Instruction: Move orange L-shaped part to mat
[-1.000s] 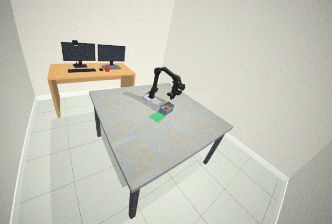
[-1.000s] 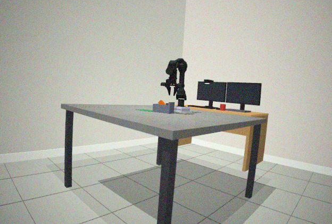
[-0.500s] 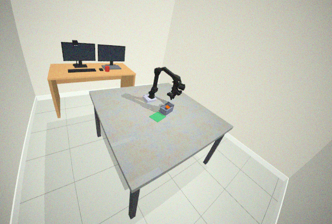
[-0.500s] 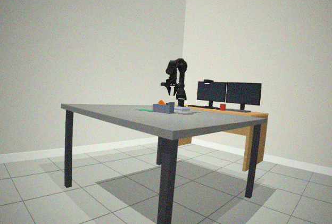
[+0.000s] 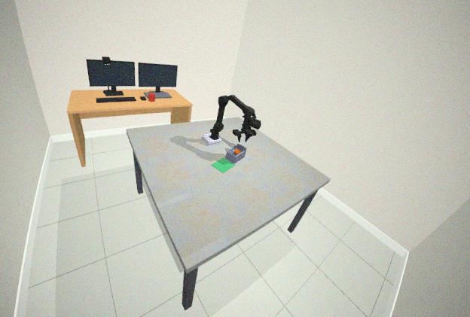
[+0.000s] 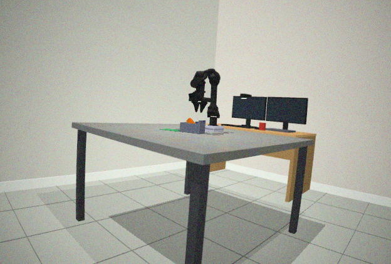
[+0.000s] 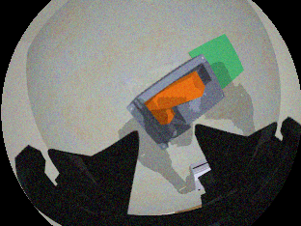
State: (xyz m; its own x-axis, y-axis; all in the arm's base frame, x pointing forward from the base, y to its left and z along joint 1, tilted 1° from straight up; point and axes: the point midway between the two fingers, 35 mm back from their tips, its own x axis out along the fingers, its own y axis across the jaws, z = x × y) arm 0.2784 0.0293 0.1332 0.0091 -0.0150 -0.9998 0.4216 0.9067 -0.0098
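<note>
Now: gripper tip 10 mm past the orange L-shaped part, 20 mm to the left of it and 100 mm above it. From my gripper tip the other things lie so: green mat 10 mm ahead, 200 mm to the right, 160 mm below.
</note>
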